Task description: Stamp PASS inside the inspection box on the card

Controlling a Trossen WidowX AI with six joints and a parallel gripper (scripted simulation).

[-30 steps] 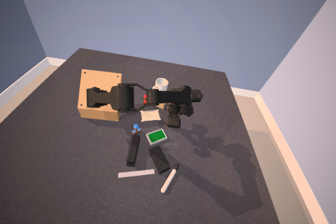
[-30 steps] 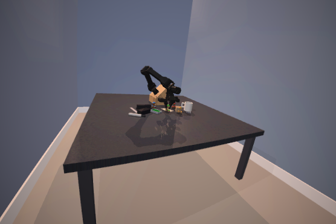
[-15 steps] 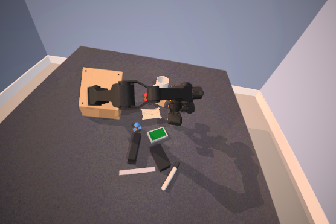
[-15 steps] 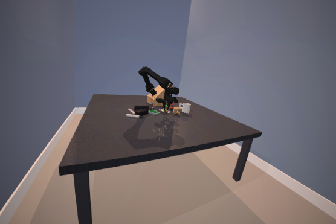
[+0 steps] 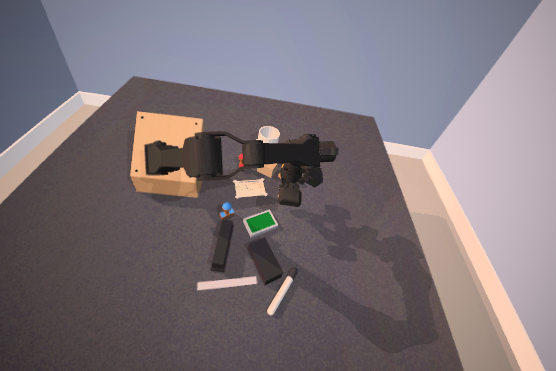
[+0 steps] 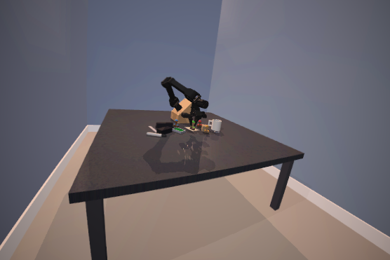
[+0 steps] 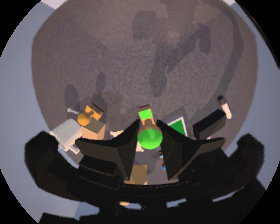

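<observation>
The green ink pad is 9 cm to the right of my gripper tip, 6 cm below it and 6 cm behind it. From my gripper tip the other things lie so: white card 12 cm behind, 6 cm below, 4 cm to the left; then orange-knobbed stamp 13 cm to the left, 4 cm below, 2 cm behind; then green-knobbed stamp right at my gripper tip.
</observation>
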